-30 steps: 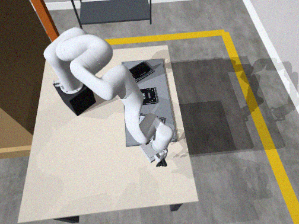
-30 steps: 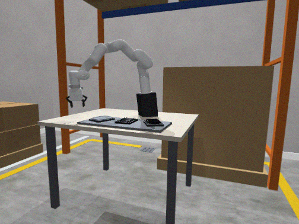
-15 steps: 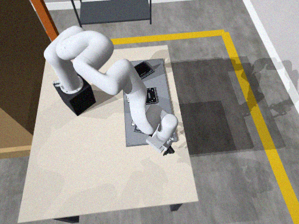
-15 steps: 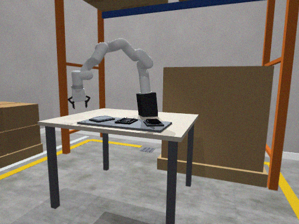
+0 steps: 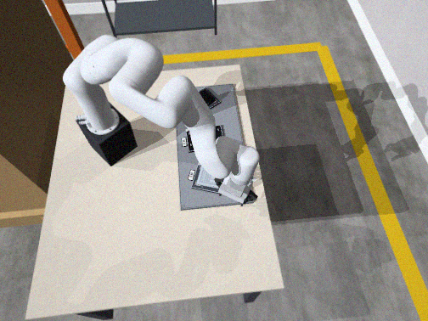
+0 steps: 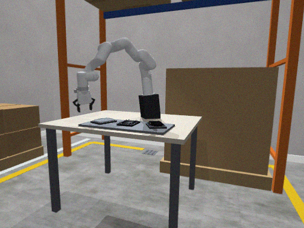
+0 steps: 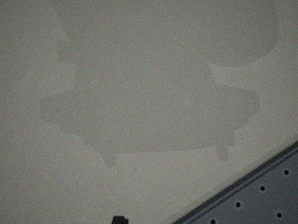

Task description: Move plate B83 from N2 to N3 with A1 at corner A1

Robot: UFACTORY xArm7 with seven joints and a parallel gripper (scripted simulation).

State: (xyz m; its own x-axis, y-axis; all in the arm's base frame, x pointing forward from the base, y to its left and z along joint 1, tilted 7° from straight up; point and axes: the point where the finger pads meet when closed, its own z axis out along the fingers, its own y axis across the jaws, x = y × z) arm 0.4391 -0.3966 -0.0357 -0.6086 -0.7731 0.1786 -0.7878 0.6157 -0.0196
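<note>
My gripper is now 560 mm to the right of the dark multi-well plate, 80 mm above it and 20 mm past it. From my hand the other things lie so: light grey plate: 140 mm to the left, 80 mm below, 40 mm behind; black nest: 340 mm to the left, 90 mm below, 40 mm behind.
</note>
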